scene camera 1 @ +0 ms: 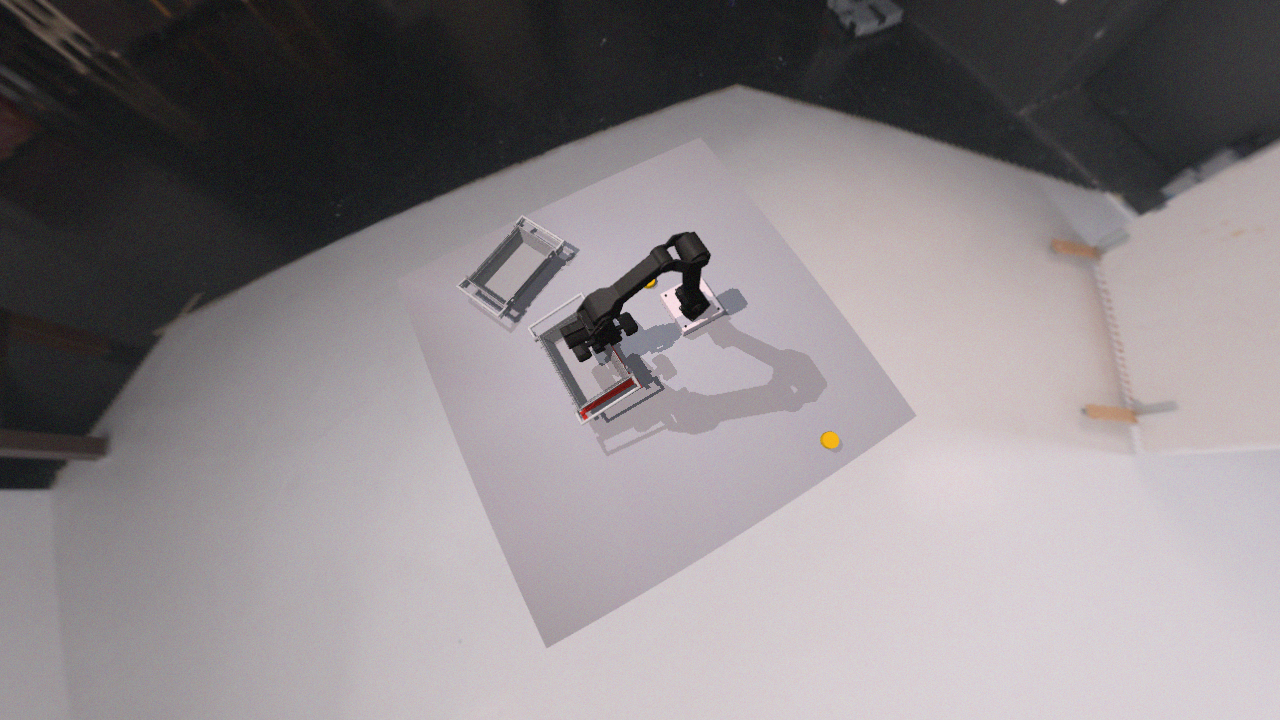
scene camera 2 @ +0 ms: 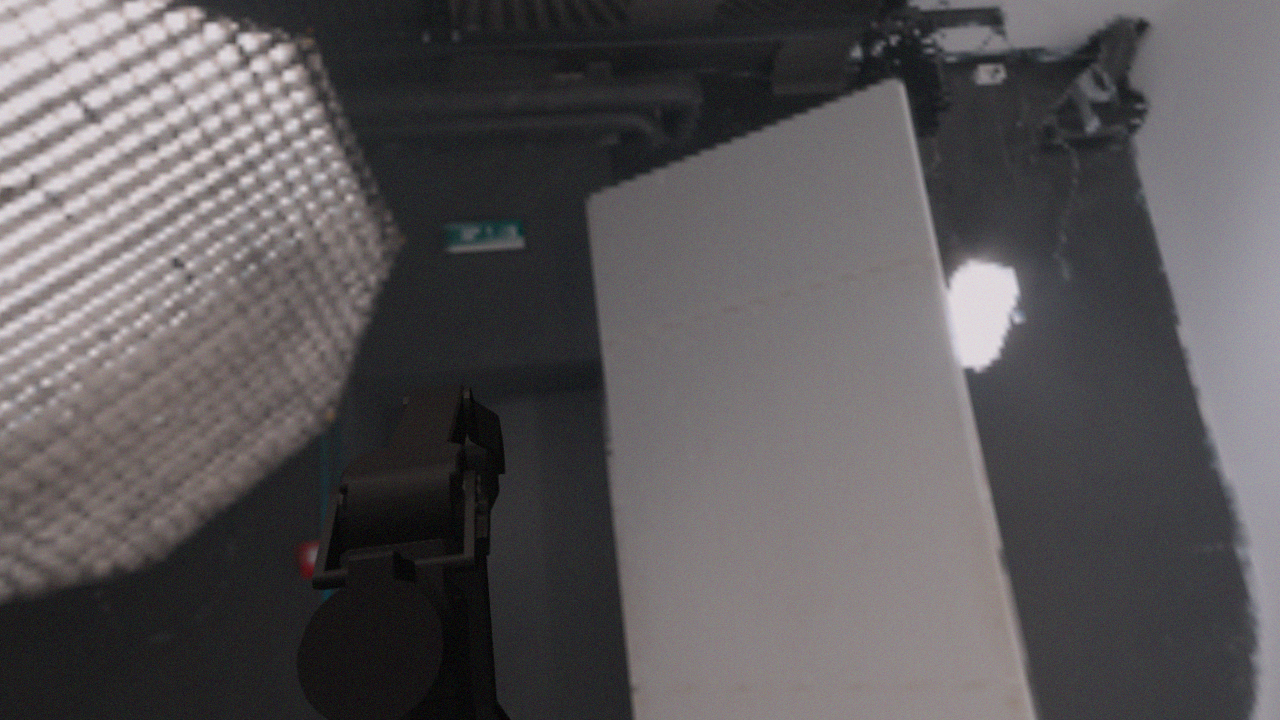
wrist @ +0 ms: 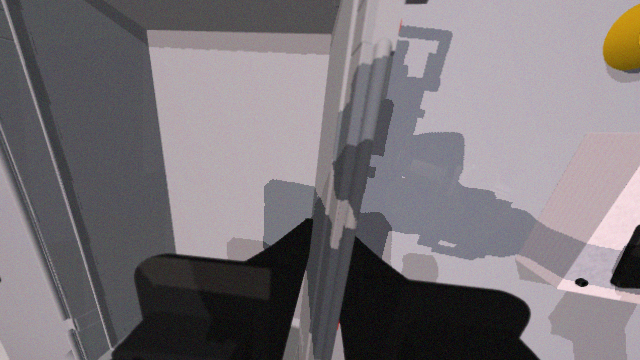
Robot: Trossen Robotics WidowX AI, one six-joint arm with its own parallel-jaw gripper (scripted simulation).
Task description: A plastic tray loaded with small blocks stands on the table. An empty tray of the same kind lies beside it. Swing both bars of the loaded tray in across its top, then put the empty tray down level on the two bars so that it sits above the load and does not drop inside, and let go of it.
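Note:
My gripper (scene camera 1: 606, 347), (wrist: 322, 226) is visible, as is a tray (scene camera 1: 585, 382), (wrist: 135, 135). In scene camera 2 the tray is out of frame.

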